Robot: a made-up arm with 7 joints.
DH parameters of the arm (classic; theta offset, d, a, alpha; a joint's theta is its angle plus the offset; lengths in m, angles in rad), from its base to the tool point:
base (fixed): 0 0 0 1.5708
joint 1: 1.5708 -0.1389 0 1.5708
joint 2: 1.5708 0 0 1.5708
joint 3: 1.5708 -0.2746 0 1.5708
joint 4: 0 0 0 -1.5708
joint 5: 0 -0.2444 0 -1.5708
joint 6: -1.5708 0 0 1.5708
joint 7: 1.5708 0 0 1.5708
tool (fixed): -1.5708 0 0 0
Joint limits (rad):
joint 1: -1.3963..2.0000
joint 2: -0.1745..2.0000
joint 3: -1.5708..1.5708
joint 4: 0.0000..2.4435
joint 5: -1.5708..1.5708
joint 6: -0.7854..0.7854
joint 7: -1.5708..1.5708
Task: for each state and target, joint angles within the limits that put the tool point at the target. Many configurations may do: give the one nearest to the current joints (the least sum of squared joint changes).
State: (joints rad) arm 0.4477 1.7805 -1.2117 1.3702 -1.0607 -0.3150 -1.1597
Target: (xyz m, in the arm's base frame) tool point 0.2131 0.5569 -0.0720
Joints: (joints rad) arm 0.7813 1.4526 -0.9815 0.8340 -1.0607 -0.3150 -1.1597
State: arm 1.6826 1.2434 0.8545 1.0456 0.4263 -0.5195 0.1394
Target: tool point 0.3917 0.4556 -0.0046
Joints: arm 1.3531 0.5254 0.7949 0.4871 0.4263 -0.5195 0.1394
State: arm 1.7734 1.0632 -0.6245 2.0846 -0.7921 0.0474 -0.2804
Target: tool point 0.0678 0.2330 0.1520
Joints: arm 1.7734 1.5604 -0.6173 2.3957 -0.7921 0.0474 -0.2804
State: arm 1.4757 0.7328 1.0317 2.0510 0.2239 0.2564 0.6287
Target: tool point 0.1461 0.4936 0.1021
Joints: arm 1.4260 0.6376 1.0393 1.4028 0.2239 0.2564 0.6287
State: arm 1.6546 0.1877 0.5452 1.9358 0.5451 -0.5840 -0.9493
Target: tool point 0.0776 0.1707 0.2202
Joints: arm 1.8253 -0.0271 0.1805 2.2058 0.5451 -0.5840 -0.9493
